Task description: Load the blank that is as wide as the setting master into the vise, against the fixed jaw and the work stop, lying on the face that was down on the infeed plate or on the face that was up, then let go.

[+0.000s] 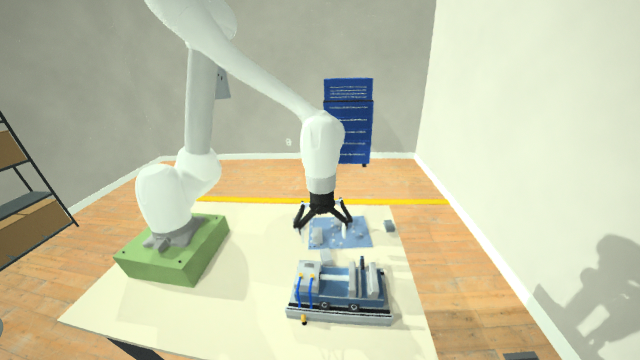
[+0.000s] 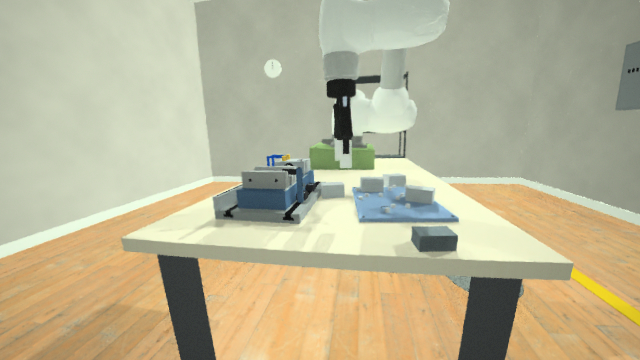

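Pixels of known places: gripper, fingertip midpoint: (image 1: 323, 238) (image 2: 342, 163); arm's base at its link origin: (image 1: 176, 231).
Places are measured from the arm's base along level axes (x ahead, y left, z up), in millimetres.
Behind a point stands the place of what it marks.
Note:
My gripper (image 1: 323, 233) {x 587, y -81, z -11 mm} (image 2: 344, 161) {x 587, y -81, z -11 mm} is open and empty, pointing down above the table between the vise and the infeed plate. The blue infeed plate (image 1: 360, 243) {x 737, y -48, z -92 mm} (image 2: 420, 215) {x 778, y 56, z -92 mm} carries a light grey block (image 1: 317, 235) {x 568, y -16, z -56 mm} (image 2: 372, 184) {x 588, y 2, z -71 mm} and another (image 1: 337, 221) {x 662, y 72, z -69 mm} (image 2: 420, 194) {x 697, y 90, z -72 mm}. A further grey block (image 2: 394, 180) {x 515, y 87, z -77 mm} stands beyond the plate. A grey block (image 1: 326, 257) {x 591, y -123, z -64 mm} (image 2: 332, 190) {x 609, y -109, z -79 mm} sits beside the vise (image 1: 334, 289) {x 599, y -265, z -40 mm} (image 2: 267, 198) {x 749, y -251, z -56 mm}. No block shows between the vise's grey jaws (image 1: 352, 279) {x 652, y -263, z -4 mm} (image 1: 372, 280) {x 708, y -274, z -4 mm}. I cannot tell which block matches the setting master's width.
A dark grey block (image 1: 389, 226) {x 880, y 13, z -75 mm} (image 2: 434, 238) {x 903, y 22, z -79 mm} lies near the table edge, off the plate. A dark blue upright piece (image 1: 362, 270) {x 698, y -212, z -39 mm} (image 2: 299, 185) {x 707, y -187, z -40 mm} rises at the vise's plate-facing side. Blue hoses (image 1: 298, 292) {x 497, y -288, z 0 mm} stand at the vise's other end. The green robot base (image 1: 200, 265) {x 131, y -121, z -64 mm} (image 2: 320, 157) {x 128, y -138, z -43 mm} stands across the table.

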